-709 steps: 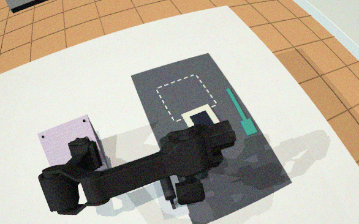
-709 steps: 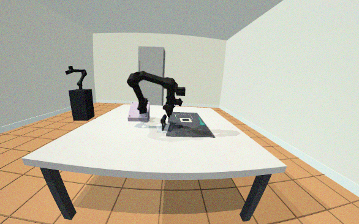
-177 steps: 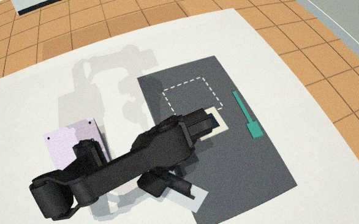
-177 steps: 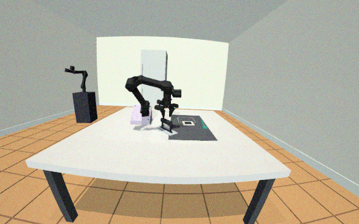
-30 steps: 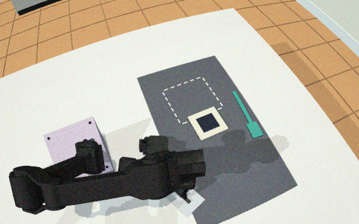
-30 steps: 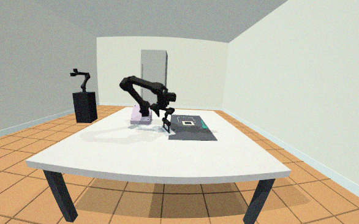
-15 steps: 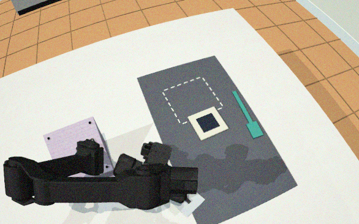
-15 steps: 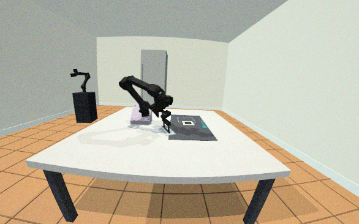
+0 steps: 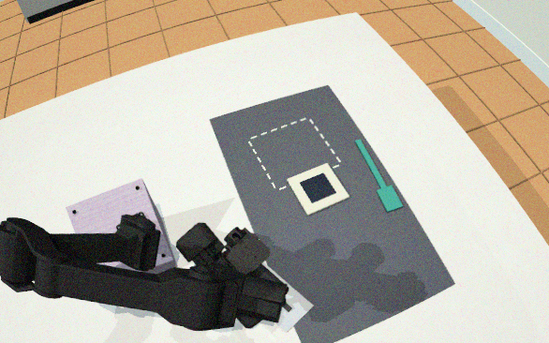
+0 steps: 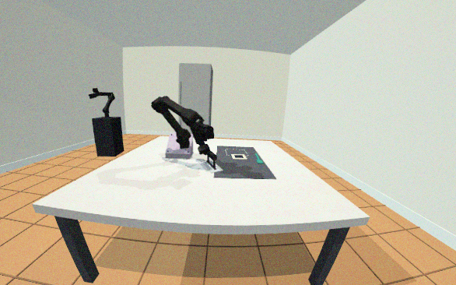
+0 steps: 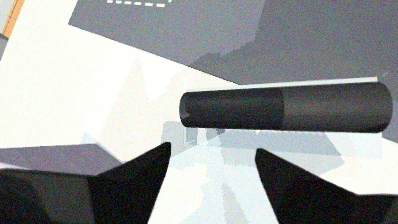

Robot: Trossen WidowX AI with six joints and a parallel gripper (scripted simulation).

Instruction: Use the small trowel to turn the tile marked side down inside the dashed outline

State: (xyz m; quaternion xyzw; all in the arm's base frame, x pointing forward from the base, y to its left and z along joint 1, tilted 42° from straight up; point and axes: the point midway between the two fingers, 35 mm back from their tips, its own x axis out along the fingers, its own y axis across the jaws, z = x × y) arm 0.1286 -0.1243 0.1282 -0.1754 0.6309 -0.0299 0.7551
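Right now my gripper tip is 26 cm short of the dark grey mat, 10 cm to the right of it and 10 cm above it. From my gripper tip the other things lie so: teal trowel: 39 cm ahead, 6 cm to the left, 8 cm below; then cream tile: 26 cm ahead, 11 cm to the left, 8 cm below.
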